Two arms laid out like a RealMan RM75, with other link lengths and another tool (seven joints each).
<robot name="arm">
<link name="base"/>
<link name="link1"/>
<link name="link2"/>
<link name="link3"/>
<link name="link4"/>
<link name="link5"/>
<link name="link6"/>
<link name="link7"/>
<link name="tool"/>
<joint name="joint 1" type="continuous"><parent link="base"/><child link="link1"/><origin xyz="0.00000 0.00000 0.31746"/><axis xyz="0 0 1"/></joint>
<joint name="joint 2" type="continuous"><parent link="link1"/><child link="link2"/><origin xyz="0.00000 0.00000 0.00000"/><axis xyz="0 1 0"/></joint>
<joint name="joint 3" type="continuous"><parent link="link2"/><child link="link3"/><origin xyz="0.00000 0.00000 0.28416"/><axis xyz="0 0 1"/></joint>
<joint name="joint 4" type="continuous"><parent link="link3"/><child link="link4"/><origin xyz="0.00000 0.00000 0.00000"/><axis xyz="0 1 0"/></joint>
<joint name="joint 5" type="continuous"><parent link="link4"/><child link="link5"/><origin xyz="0.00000 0.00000 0.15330"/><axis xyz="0 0 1"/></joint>
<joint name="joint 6" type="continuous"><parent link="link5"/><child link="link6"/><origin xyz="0.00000 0.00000 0.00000"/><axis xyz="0 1 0"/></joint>
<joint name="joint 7" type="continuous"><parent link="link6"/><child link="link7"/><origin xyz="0.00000 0.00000 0.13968"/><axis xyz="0 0 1"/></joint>
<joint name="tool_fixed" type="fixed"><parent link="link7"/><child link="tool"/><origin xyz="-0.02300 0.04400 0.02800" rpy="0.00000 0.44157 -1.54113"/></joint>
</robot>
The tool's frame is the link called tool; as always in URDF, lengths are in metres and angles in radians. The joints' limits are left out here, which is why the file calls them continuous.
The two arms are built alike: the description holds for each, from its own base.
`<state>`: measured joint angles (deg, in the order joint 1, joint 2, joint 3, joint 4, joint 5, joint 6, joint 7); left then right.
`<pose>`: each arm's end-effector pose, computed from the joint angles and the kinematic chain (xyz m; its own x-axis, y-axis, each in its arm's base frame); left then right.
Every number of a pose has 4 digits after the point.
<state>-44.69 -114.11 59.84 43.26 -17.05 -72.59 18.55 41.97 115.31 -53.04 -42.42 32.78 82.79 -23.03</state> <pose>-0.2803 0.3414 0.0448 -0.4254 0.0904 0.9005 0.2997 0.9529 0.0459 0.2316 0.3544 0.0325 0.7477 0.0425 0.6627 0.1232 -0.9895 -0.0756</pose>
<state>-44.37 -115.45 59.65 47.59 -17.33 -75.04 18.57 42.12 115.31 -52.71 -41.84 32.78 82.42 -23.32</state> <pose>-0.2678 0.3409 0.0419 -0.4414 0.1050 0.8912 0.3258 0.9441 0.0501 0.2317 0.3550 0.0319 0.7500 0.0406 0.6602 0.1222 -0.9895 -0.0779</pose>
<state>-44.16 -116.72 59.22 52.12 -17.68 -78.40 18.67 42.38 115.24 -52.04 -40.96 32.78 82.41 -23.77</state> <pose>-0.2542 0.3384 0.0403 -0.4601 0.1249 0.8790 0.3470 0.9366 0.0486 0.2314 0.3549 0.0315 0.7559 0.0400 0.6534 0.1176 -0.9902 -0.0756</pose>
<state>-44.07 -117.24 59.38 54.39 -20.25 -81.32 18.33 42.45 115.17 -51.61 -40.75 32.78 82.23 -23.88</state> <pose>-0.2407 0.3339 0.0374 -0.5039 0.1450 0.8515 0.3473 0.9366 0.0460 0.2315 0.3560 0.0323 0.7582 0.0346 0.6511 0.1153 -0.9900 -0.0817</pose>
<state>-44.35 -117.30 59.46 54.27 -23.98 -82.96 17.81 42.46 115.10 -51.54 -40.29 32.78 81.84 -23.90</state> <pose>-0.2277 0.3304 0.0331 -0.5626 0.1581 0.8115 0.3340 0.9413 0.0482 0.2326 0.3563 0.0321 0.7582 0.0297 0.6514 0.1112 -0.9902 -0.0842</pose>
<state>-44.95 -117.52 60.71 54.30 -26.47 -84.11 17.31 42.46 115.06 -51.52 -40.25 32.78 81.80 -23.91</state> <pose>-0.2162 0.3274 0.0283 -0.5890 0.1872 0.7861 0.3407 0.9397 0.0315 0.2329 0.3565 0.0323 0.7579 0.0289 0.6517 0.1109 -0.9902 -0.0850</pose>
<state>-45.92 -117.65 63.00 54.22 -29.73 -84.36 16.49 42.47 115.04 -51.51 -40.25 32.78 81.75 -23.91</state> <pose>-0.2015 0.3266 0.0223 -0.6118 0.2222 0.7592 0.3618 0.9321 0.0188 0.2329 0.3568 0.0325 0.7577 0.0284 0.6520 0.1112 -0.9901 -0.0861</pose>
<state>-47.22 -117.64 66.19 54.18 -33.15 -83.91 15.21 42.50 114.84 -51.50 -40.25 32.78 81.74 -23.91</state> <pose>-0.1854 0.3273 0.0162 -0.6245 0.2593 0.7367 0.3916 0.9201 0.0081 0.2335 0.3576 0.0340 0.7560 0.0270 0.6540 0.1119 -0.9898 -0.0885</pose>
